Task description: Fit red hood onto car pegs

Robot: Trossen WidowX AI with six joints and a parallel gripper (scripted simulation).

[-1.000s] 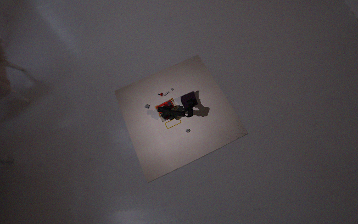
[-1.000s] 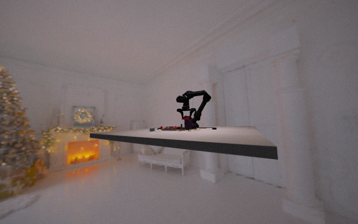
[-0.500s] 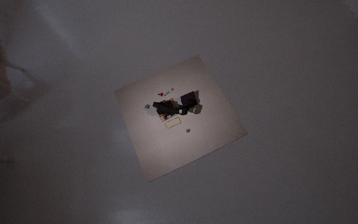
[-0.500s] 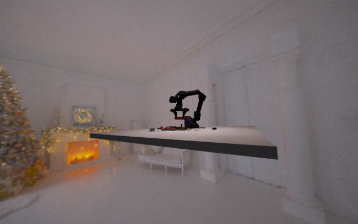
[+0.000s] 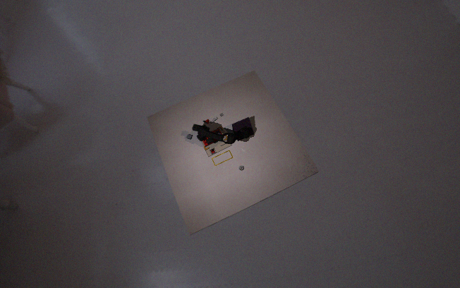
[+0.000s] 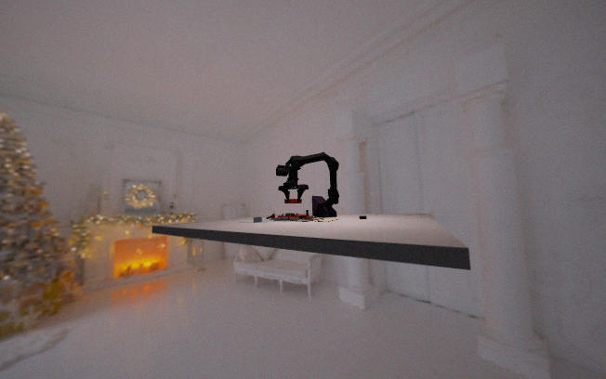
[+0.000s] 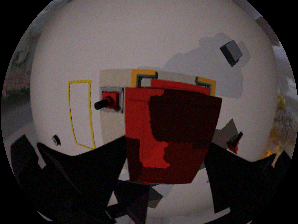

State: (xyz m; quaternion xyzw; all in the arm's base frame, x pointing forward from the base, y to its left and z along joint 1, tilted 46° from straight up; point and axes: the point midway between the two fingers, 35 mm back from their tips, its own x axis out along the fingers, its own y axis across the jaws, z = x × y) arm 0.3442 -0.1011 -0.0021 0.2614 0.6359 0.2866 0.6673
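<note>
The jig lies 4 cm behind my gripper tip and 10 cm below it. Round my gripper tip: red hood: 1 cm above.
</note>
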